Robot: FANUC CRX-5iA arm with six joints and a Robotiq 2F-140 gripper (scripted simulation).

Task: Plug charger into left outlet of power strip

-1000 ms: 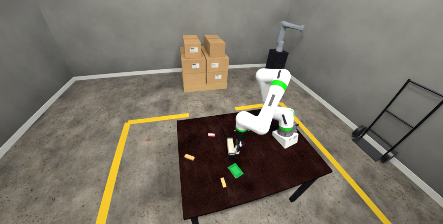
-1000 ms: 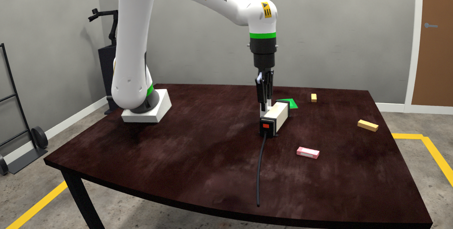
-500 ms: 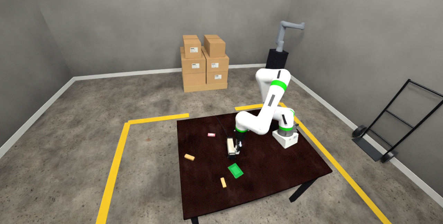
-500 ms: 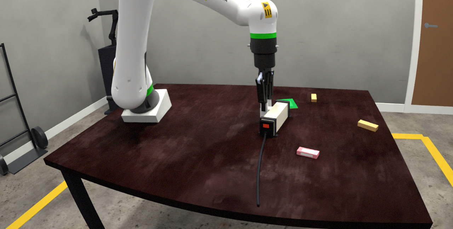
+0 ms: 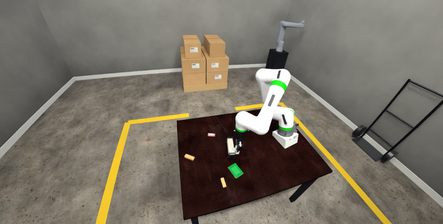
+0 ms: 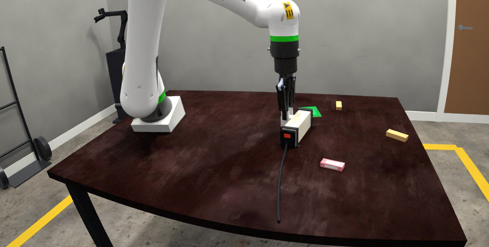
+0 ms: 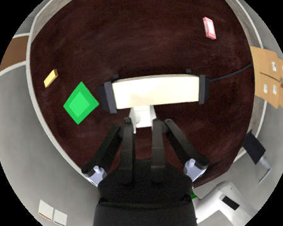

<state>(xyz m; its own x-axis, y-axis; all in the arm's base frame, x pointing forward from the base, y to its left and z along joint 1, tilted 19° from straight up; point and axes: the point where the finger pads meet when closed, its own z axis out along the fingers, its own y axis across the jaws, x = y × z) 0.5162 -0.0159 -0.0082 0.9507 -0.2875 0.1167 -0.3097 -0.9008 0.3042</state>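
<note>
Now: the white charger 10 mm below my hand and 10 mm ahead of it. The rest, counted from my hand: power strip: 50 mm to the right, 50 mm ahead, 10 mm below; then flat piece: 150 mm to the left, 80 mm ahead, 40 mm below; then red switch: 140 mm to the right, 10 mm ahead.
</note>
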